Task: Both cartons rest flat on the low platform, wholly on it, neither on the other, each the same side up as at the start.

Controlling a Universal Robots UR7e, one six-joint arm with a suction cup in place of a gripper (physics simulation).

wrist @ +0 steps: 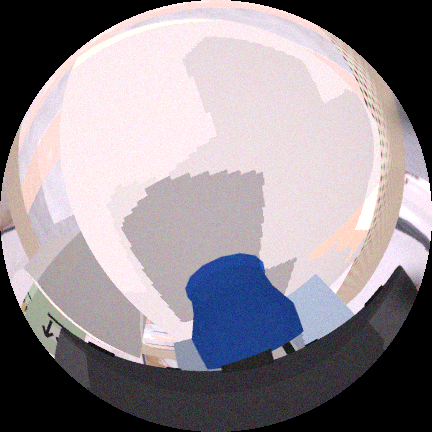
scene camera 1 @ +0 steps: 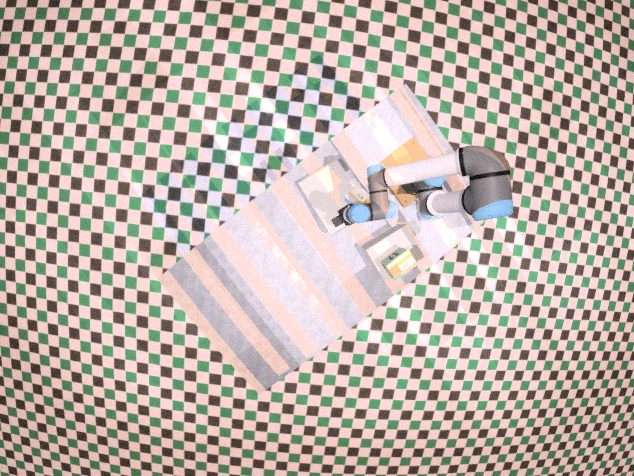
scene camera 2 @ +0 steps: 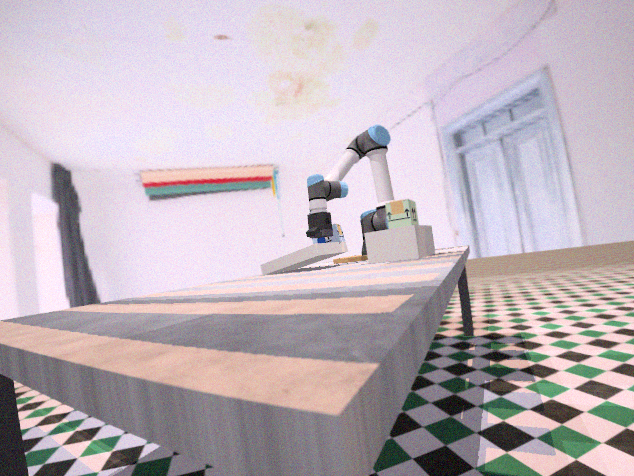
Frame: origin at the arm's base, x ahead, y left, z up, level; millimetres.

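Where they show: hand, tool point: [wrist: 227, 267].
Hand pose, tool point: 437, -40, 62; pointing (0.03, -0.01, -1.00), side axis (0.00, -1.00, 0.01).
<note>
Each offset is from my tool point to the top centre of the thing, as dx, dy, dz. Level surfaces: height alone.
The low platform [scene camera 1: 309, 192] [scene camera 2: 291, 260] [wrist: 125, 110] is a pale slab, tilted, with its edge toward the arm raised off the table. My gripper, a blue suction cup under a dark body [scene camera 1: 353, 215] [scene camera 2: 321, 239] [wrist: 240, 310], is down against the platform's top near that raised side and seems sealed on it; the contact itself is hidden. A light blue carton @(-93, -26, +101) [scene camera 1: 356, 194] [scene camera 2: 338, 233] [wrist: 320, 305] stands on the raised part, right beside the cup, partly hidden by it. A green carton @(-98, +336, +138) [scene camera 1: 398, 262] [scene camera 2: 402, 213] [wrist: 37, 315] with arrow marks rests upright on a taller grey block @(-125, +305, +35) [scene camera 1: 378, 248] [scene camera 2: 391, 244] [wrist: 95, 295].
An orange-yellow flat panel [scene camera 1: 404, 151] [scene camera 2: 350, 259] lies on the striped table @(dz -85) [scene camera 1: 245, 307] [scene camera 2: 204, 333] near the arm's base, partly under the arm in the top view. The taller block stands near one long table edge, beside the platform.
</note>
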